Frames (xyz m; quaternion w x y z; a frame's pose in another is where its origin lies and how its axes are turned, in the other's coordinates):
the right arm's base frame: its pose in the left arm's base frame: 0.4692 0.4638 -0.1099 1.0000 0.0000 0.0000 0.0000
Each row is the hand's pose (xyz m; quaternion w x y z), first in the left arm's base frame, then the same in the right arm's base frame.
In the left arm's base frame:
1: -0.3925 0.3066 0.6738 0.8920 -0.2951 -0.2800 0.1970
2: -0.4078 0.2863 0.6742 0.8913 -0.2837 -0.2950 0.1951
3: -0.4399 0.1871 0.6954 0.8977 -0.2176 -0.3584 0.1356
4: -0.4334 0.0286 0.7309 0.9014 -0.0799 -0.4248 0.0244
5: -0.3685 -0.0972 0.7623 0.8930 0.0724 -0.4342 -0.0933
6: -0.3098 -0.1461 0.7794 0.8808 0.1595 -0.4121 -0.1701
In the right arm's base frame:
1: -0.8617 -0.1572 0.7837 0.8920 -0.2951 -0.2800 0.1970
2: -0.8770 -0.1775 0.7841 0.8913 -0.2837 -0.2950 0.1951
3: -0.9091 -0.2767 0.8053 0.8977 -0.2176 -0.3584 0.1356
4: -0.9026 -0.4352 0.8408 0.9014 -0.0799 -0.4248 0.0244
5: -0.8377 -0.5610 0.8722 0.8930 0.0724 -0.4342 -0.0933
6: -0.7790 -0.6099 0.8893 0.8808 0.1595 -0.4121 -0.1701

